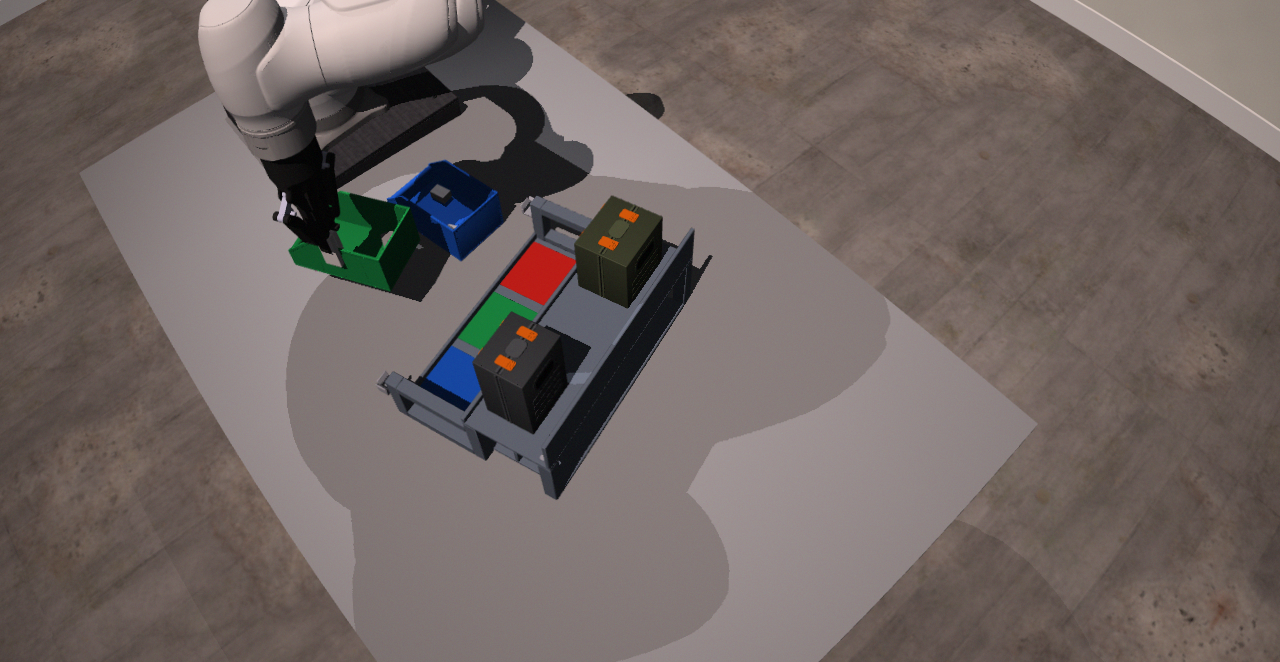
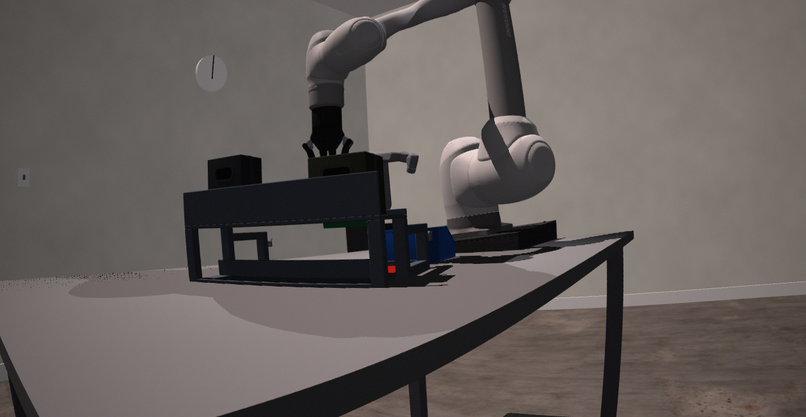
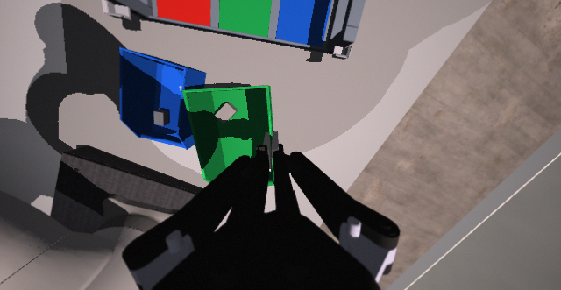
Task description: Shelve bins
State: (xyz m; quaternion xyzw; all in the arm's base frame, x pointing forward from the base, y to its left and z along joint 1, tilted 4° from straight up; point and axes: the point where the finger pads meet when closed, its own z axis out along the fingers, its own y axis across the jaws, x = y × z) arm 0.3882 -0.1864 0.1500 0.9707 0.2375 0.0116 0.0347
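The green bin lies 40 mm to the left of my hand, 40 mm below it and 30 mm behind it. Also, from my hand: olive case (290 mm ahead, 280 mm to the left, 10 mm below); black case (350 mm ahead, 60 mm to the left); blue bin (210 mm to the left, 120 mm below, 50 mm behind).
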